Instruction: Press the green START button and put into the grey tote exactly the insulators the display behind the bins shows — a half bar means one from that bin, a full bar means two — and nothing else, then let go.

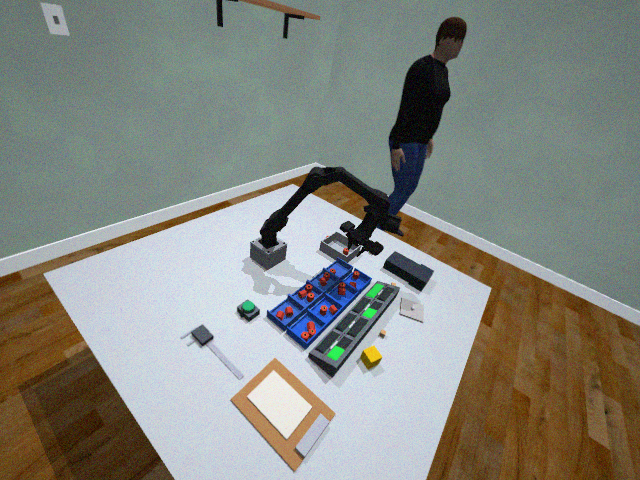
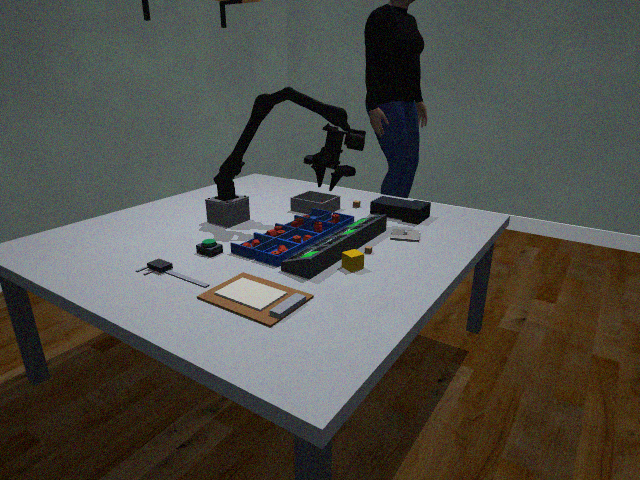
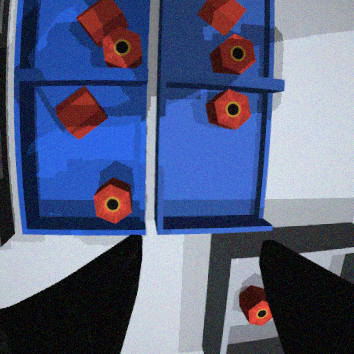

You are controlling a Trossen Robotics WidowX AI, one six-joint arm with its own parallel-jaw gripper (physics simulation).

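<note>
The green START button (image 1: pixel 248 306) (image 2: pixel 208 241) stands left of the blue bins (image 1: pixel 299 338) (image 2: pixel 266 258) (image 3: pixel 150 231), which hold red hexagonal insulators. The display (image 1: pixel 322 363) (image 2: pixel 305 270) shows three green bars: a longer one (image 1: pixel 375 290) at the far end, and shorter ones in the middle (image 1: pixel 369 313) and at the near end (image 1: pixel 336 352). The farthest inner bin holds one insulator (image 3: pixel 229 109); the bin beside it holds two. The grey tote (image 1: pixel 331 252) (image 2: pixel 311 206) (image 3: pixel 215 300) holds an insulator (image 1: pixel 345 251) (image 3: pixel 256 305). My gripper (image 1: pixel 355 250) (image 2: pixel 325 188) (image 3: pixel 201 248) is partly open, empty and above the tote area.
A red bit (image 1: pixel 327 237) shows at the tote's back corner. A dark box (image 1: pixel 408 269) (image 2: pixel 400 209), white plate (image 1: pixel 412 311), yellow cube (image 1: pixel 371 357) (image 2: pixel 353 260), caliper (image 1: pixel 202 334) and clipboard (image 1: pixel 258 384) lie around. A person (image 1: pixel 421 103) stands behind the table.
</note>
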